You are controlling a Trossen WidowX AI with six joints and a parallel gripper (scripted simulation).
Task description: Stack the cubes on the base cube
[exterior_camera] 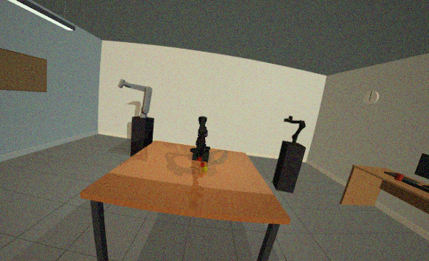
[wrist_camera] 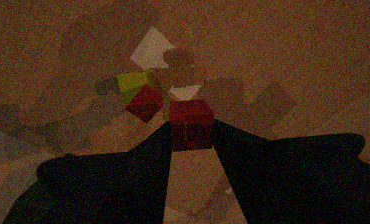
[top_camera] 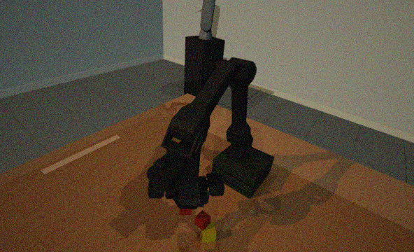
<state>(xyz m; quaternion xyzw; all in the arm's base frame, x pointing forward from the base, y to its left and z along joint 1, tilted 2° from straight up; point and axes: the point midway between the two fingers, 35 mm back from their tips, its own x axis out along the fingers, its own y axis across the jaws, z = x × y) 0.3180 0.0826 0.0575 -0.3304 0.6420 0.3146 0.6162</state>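
Now: gripper tip 50 mm past the yellow base cube, 50 mm to the right of it and 100 mm above it.
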